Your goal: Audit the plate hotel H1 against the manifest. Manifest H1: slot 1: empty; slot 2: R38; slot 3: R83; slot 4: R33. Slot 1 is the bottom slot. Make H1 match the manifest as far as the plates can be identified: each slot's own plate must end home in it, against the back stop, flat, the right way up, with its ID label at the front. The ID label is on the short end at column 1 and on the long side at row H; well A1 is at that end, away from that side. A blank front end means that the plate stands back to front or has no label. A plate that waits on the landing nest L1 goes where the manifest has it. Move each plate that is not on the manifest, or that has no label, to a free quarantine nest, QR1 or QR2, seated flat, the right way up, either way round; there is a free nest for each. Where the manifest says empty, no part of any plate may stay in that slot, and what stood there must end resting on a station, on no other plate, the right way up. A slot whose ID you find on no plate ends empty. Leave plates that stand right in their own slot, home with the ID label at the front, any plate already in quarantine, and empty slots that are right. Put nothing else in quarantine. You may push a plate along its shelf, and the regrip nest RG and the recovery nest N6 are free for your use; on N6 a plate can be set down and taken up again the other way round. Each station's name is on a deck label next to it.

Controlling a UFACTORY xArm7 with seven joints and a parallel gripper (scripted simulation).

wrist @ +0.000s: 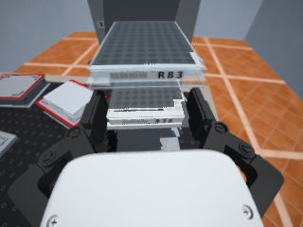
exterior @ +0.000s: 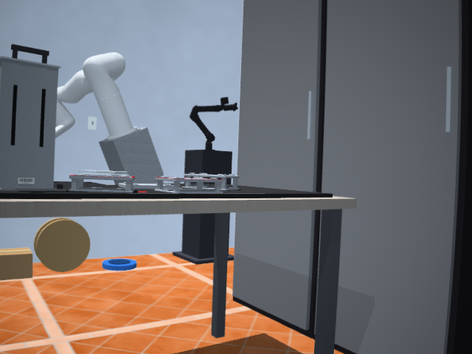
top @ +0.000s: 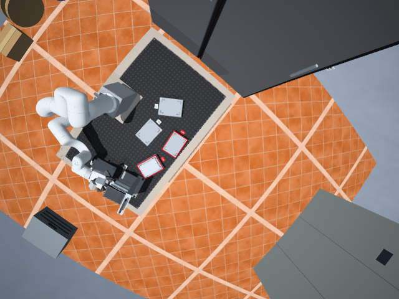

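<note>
Right now the white well plate is 50 mm ahead of my hand, 20 mm below it and 10 mm to the left of it. From my hand the other things lie so: RG label: 240 mm behind, 180 mm below, 30 mm to the right; then plate labelled R83: 50 mm ahead, 40 mm above, 10 mm to the left; then black well plate: 90 mm above, 50 mm ahead, 10 mm to the left.
</note>
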